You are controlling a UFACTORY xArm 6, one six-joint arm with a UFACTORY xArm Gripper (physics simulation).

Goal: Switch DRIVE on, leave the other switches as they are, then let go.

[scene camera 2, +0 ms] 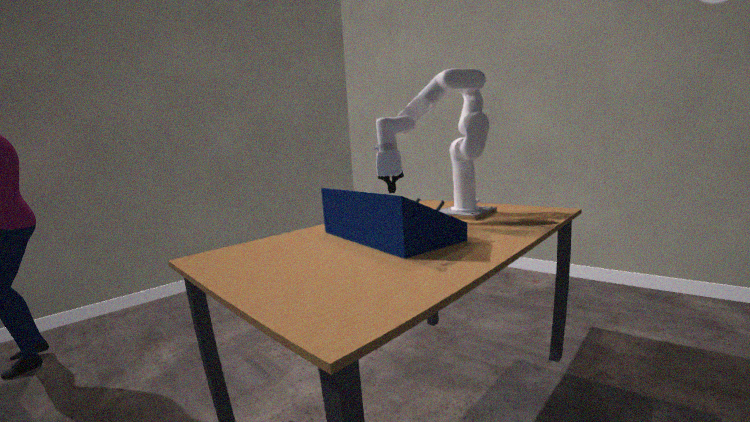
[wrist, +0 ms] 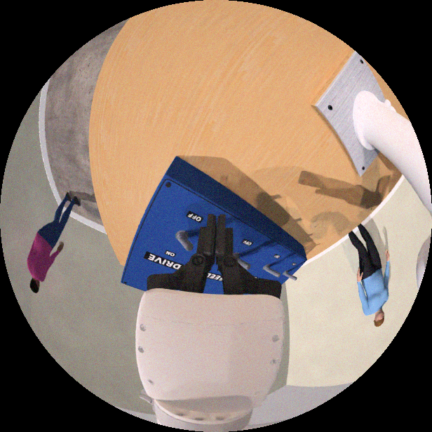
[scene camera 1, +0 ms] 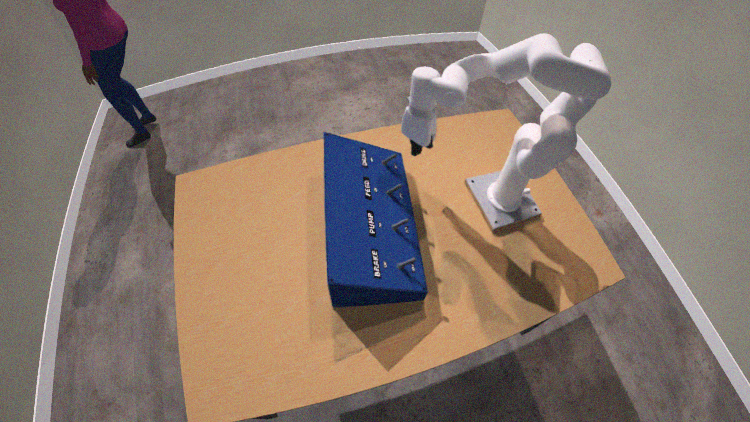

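Seen in the pictures: gripper, fingertip midpoint: (scene camera 2: 392, 192) (scene camera 1: 415, 153); arm's base, origin of the base link: (scene camera 2: 465, 209) (scene camera 1: 503, 197).
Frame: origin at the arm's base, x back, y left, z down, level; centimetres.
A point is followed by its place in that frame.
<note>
A blue sloped panel (scene camera 1: 346, 220) {y 4.6, x -55.4, z -13.0 cm} (scene camera 2: 361, 215) {y 0.7, x -60.3, z -7.8 cm} (wrist: 150, 225) carries grey levers. The DRIVE lever (scene camera 1: 390, 159) {y -16.6, x -36.8, z -9.2 cm} (wrist: 184, 241) is at the far end in scene camera 1 and leans toward the lower, OFF edge. The FEED lever (scene camera 1: 393, 188) {y -5.4, x -39.3, z -9.2 cm}, PUMP lever (scene camera 1: 400, 224) {y 6.9, x -41.0, z -9.1 cm} and BRAKE lever (scene camera 1: 406, 262) {y 18.4, x -43.0, z -9.4 cm} lean the same way. My gripper (scene camera 1: 422, 148) {y -16.3, x -28.6, z -10.4 cm} (scene camera 2: 391, 190) {y -16.3, x -28.6, z -10.4 cm} (wrist: 216, 222) is shut and empty, apart from the levers. It hangs above the panel's DRIVE end, off its lower edge in scene camera 1. In the wrist view its fingers partly cover the panel between DRIVE and FEED.
The panel stands on a wooden table (scene camera 1: 246, 262) {y 2.7, x -86.5, z 2.1 cm} (scene camera 2: 293, 283) {y 13.6, x -94.2, z 2.1 cm} (wrist: 175, 75). The arm's metal base plate (scene camera 1: 485, 188) {y -5.0, x -5.2, z 0.0 cm} (wrist: 340, 110) lies beyond the panel's lower edge. A person in magenta (scene camera 1: 99, 26) (scene camera 2: 10, 183) (wrist: 42, 252) and another in light blue (wrist: 372, 292) stand off the table.
</note>
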